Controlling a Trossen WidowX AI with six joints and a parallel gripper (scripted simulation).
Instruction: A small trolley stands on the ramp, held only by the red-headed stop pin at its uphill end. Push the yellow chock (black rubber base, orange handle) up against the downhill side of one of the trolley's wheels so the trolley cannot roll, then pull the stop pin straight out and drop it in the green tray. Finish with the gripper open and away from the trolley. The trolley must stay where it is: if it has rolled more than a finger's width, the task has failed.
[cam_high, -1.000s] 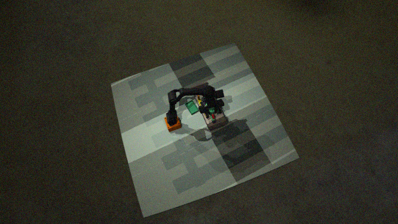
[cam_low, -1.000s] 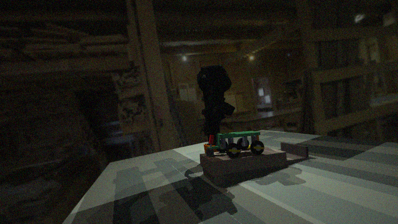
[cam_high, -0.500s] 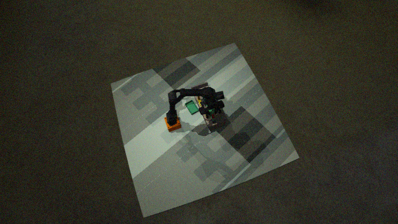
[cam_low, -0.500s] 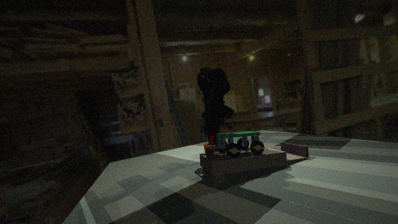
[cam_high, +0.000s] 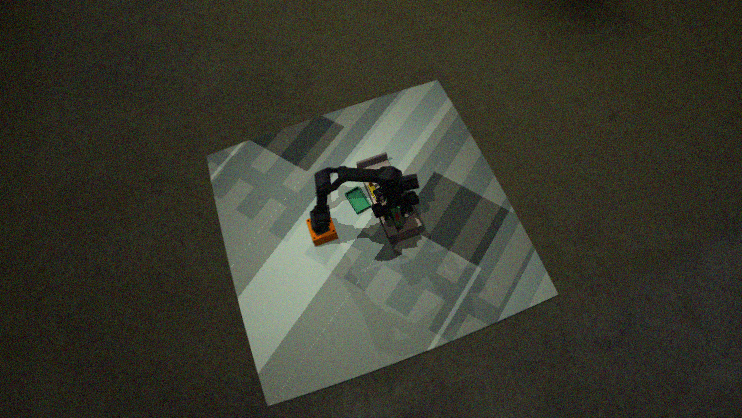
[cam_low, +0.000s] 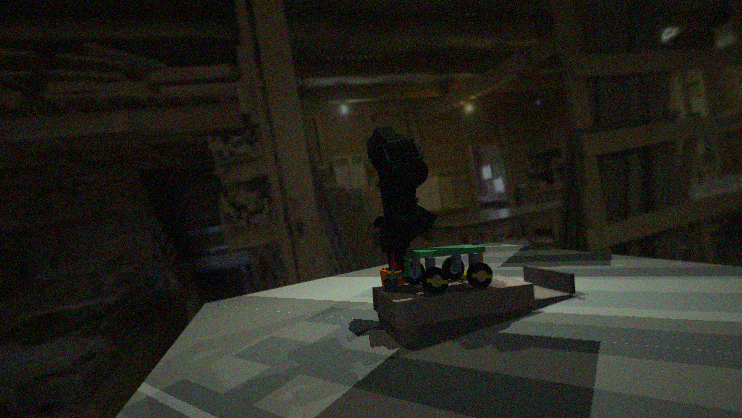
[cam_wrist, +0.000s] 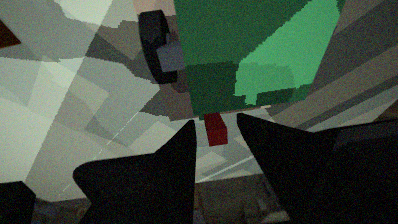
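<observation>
Now: the red-headed stop pin 10 mm to the right of my gripper tip and 10 mm below it. Round my gripper tip: yellow chock 10 mm behind, 210 mm to the left, 60 mm below; ramp 30 mm ahead, 110 mm to the left, 100 mm below; trolley 30 mm ahead, 100 mm to the left, 30 mm below.
</observation>
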